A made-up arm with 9 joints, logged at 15 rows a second.
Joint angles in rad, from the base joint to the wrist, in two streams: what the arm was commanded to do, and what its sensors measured. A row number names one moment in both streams.
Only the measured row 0 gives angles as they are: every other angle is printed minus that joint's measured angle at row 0.
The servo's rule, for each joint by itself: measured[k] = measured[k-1] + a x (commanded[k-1-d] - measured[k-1]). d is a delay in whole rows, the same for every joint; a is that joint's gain. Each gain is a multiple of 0.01, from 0.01 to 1. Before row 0 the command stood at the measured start. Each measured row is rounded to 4 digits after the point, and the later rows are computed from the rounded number. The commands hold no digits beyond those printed.
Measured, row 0:
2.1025, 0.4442, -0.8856, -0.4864, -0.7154, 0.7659, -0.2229, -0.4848, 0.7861
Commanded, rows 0 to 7:
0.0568, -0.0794, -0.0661, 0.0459, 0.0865, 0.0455, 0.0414, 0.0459, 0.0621
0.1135, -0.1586, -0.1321, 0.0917, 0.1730, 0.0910, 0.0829, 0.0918, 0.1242
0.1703, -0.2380, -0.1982, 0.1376, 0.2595, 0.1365, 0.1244, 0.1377, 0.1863
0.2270, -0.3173, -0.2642, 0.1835, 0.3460, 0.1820, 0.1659, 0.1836, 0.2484
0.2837, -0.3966, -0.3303, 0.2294, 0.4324, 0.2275, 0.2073, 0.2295, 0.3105
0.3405, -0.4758, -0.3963, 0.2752, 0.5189, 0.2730, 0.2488, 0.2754, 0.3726
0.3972, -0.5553, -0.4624, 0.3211, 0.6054, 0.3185, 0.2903, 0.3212, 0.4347
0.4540, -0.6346, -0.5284, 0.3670, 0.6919, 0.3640, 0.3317, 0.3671, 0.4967
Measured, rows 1 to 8:
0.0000, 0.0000, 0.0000, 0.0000, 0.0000, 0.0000, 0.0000, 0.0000, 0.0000
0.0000, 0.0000, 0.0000, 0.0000, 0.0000, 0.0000, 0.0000, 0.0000, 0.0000
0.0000, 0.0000, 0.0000, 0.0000, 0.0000, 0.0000, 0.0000, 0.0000, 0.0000
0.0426, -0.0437, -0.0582, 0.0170, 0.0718, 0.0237, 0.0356, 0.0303, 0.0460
0.0958, -0.1069, -0.1232, 0.0446, 0.1558, 0.0587, 0.0763, 0.0709, 0.1039
0.1517, -0.1790, -0.1892, 0.0790, 0.2419, 0.0992, 0.1177, 0.1150, 0.1649
0.2082, -0.2551, -0.2552, 0.1177, 0.3283, 0.1423, 0.1592, 0.1603, 0.2267
0.2648, -0.3329, -0.3213, 0.1590, 0.4147, 0.1866, 0.2006, 0.2060, 0.2887
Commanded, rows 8 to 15:
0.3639, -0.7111, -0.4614, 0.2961, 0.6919, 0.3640, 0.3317, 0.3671, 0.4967
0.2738, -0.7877, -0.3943, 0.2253, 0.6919, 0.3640, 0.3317, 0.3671, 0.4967
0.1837, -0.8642, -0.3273, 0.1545, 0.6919, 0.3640, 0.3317, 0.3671, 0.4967
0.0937, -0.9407, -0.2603, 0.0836, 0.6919, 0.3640, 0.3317, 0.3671, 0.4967
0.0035, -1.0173, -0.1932, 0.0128, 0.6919, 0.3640, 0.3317, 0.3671, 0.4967
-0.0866, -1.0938, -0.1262, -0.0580, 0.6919, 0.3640, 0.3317, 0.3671, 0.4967
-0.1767, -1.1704, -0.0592, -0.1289, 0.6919, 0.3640, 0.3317, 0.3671, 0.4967
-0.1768, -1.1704, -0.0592, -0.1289, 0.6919, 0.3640, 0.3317, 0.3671, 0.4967
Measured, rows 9 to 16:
0.3216, -0.4115, -0.3873, 0.2020, 0.5012, 0.2315, 0.2421, 0.2518, 0.3508
0.3783, -0.4906, -0.4534, 0.2461, 0.5877, 0.2767, 0.2836, 0.2976, 0.4129
0.4351, -0.5698, -0.5194, 0.2908, 0.6742, 0.3221, 0.3250, 0.3435, 0.4749
0.3817, -0.6475, -0.4684, 0.2928, 0.6889, 0.3439, 0.3308, 0.3591, 0.4910
0.3008, -0.7246, -0.4032, 0.2678, 0.6914, 0.3544, 0.3316, 0.3644, 0.4952
0.2130, -0.8014, -0.3364, 0.2259, 0.6918, 0.3594, 0.3317, 0.3662, 0.4963
0.1235, -0.8780, -0.2694, 0.1732, 0.6919, 0.3618, 0.3317, 0.3668, 0.4966
0.0335, -0.9546, -0.2023, 0.1139, 0.6919, 0.3629, 0.3317, 0.3670, 0.4967

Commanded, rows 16 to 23:
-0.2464, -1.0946, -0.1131, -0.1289, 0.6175, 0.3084, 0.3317, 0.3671, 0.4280
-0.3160, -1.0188, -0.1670, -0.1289, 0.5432, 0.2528, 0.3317, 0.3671, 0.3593
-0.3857, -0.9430, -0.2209, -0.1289, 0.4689, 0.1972, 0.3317, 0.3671, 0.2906
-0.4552, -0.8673, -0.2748, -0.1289, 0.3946, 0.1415, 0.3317, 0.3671, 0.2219
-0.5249, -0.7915, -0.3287, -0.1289, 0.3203, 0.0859, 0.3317, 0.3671, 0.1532
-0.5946, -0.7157, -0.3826, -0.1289, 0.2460, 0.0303, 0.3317, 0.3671, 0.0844
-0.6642, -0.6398, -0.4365, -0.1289, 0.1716, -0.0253, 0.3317, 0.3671, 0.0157
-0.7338, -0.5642, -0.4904, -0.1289, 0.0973, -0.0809, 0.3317, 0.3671, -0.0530
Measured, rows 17 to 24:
-0.0566, -1.0312, -0.1353, 0.0503, 0.6919, 0.3635, 0.3317, 0.3671, 0.4967
-0.1467, -1.1078, -0.0683, -0.0160, 0.6919, 0.3638, 0.3317, 0.3671, 0.4967
-0.1693, -1.1422, -0.0603, -0.0578, 0.6919, 0.3639, 0.3317, 0.3671, 0.4967
-0.2271, -1.1160, -0.1068, -0.0841, 0.6301, 0.3350, 0.3317, 0.3671, 0.4459
-0.2938, -1.0625, -0.1598, -0.1007, 0.5580, 0.2923, 0.3317, 0.3671, 0.3818
-0.3627, -0.9968, -0.2136, -0.1111, 0.4840, 0.2428, 0.3317, 0.3671, 0.3143
-0.4321, -0.9256, -0.2675, -0.1177, 0.4098, 0.1901, 0.3317, 0.3671, 0.2459
-0.5017, -0.8518, -0.3214, -0.1218, 0.3355, 0.1359, 0.3317, 0.3671, 0.1773

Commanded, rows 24 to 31:
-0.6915, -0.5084, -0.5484, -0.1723, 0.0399, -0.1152, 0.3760, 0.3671, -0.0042
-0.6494, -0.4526, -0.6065, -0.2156, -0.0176, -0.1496, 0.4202, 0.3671, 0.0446
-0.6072, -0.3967, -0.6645, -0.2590, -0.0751, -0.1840, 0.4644, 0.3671, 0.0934
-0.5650, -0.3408, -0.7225, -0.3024, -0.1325, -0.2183, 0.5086, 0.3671, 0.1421
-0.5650, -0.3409, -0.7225, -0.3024, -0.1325, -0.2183, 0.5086, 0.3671, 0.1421
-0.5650, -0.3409, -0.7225, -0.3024, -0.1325, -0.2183, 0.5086, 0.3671, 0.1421
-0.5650, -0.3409, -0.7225, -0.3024, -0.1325, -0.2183, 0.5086, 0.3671, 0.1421
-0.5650, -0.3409, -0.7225, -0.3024, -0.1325, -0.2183, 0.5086, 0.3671, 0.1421
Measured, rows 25 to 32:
-0.5714, -0.7769, -0.3753, -0.1244, 0.2612, 0.0810, 0.3317, 0.3671, 0.1086
-0.6410, -0.7015, -0.4292, -0.1261, 0.1868, 0.0257, 0.3317, 0.3671, 0.0399
-0.7106, -0.6260, -0.4831, -0.1271, 0.1125, -0.0297, 0.3317, 0.3671, -0.0288
-0.6963, -0.5613, -0.5406, -0.1438, 0.0522, -0.0742, 0.3698, 0.3671, -0.0106
-0.6611, -0.5015, -0.5986, -0.1704, -0.0057, -0.1134, 0.4131, 0.3671, 0.0302
-0.6207, -0.4439, -0.6566, -0.2032, -0.0633, -0.1501, 0.4572, 0.3671, 0.0770
-0.5789, -0.3872, -0.7146, -0.2399, -0.1207, -0.1856, 0.5014, 0.3671, 0.1252
-0.5685, -0.3617, -0.7216, -0.2630, -0.1305, -0.2026, 0.5076, 0.3671, 0.1377

